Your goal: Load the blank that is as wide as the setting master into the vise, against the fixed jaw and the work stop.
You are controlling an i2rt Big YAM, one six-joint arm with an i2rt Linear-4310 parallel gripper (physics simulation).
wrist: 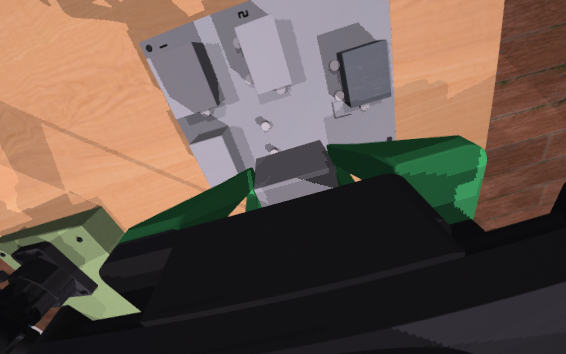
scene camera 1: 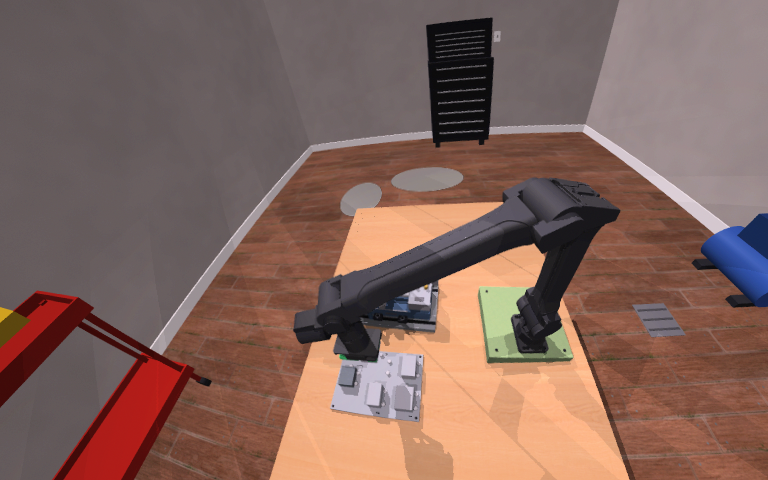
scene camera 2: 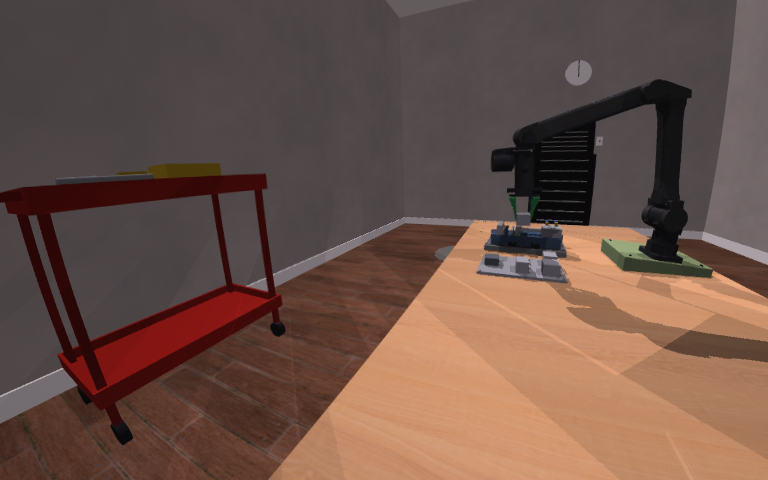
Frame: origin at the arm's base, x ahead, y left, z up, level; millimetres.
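Where they show: gripper, fingertip midpoint: (wrist: 292, 166) (scene camera 1: 367, 358) (scene camera 2: 523, 219); arm's base, origin of the base link: (wrist: 59, 268) (scene camera 1: 528, 334) (scene camera 2: 658, 256).
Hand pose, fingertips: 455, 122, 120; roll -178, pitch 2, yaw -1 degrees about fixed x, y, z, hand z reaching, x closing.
Observation:
Things, the pixels of their top centre, and the offset from my fingertips, as dx, dy, dz. Level surfaces: height alone.
- light grey blank, middle of its top: (wrist: 305, 222) (scene camera 2: 523, 213) -1, -28, +17
- blue vise, middle of its top: (scene camera 1: 391, 289) (scene camera 2: 526, 224) -32, -261, -59
- grey fixture plate, middle of its top: (wrist: 280, 96) (scene camera 1: 378, 381) (scene camera 2: 520, 265) -2, +14, -150
- darker block, middle of its top: (wrist: 367, 75) (scene camera 1: 346, 375) (scene camera 2: 492, 256) +89, +10, -125
- wooden table, its level: dz -158
My gripper (scene camera 1: 358, 358) (scene camera 2: 525, 208) (wrist: 292, 166) is shut on a light grey blank (scene camera 2: 522, 219) (wrist: 300, 170), held in the air. In scene camera 2 the blank appears over the blue vise (scene camera 1: 403, 309) (scene camera 2: 527, 240); the exact offset cannot be told. The arm hides part of the vise in scene camera 1, and the wrist view does not show it. A grey fixture plate (scene camera 1: 390, 410) (scene camera 2: 535, 276) (wrist: 305, 120) carries a darker block (scene camera 1: 347, 375) (scene camera 2: 491, 259) (wrist: 368, 75), apparently the setting master, and three light blanks, including one (scene camera 1: 373, 394) (scene camera 2: 522, 264) (wrist: 265, 55) by mark 2.
The arm stands on a green base (scene camera 1: 495, 325) (scene camera 2: 634, 262) (wrist: 97, 272) to the right on the wooden table (scene camera 1: 470, 441) (scene camera 2: 481, 367). Short pins rise from the plate. A red cart (scene camera 1: 127, 413) (scene camera 2: 243, 182) stands left of the table, and a black cabinet (scene camera 1: 461, 59) stands far behind.

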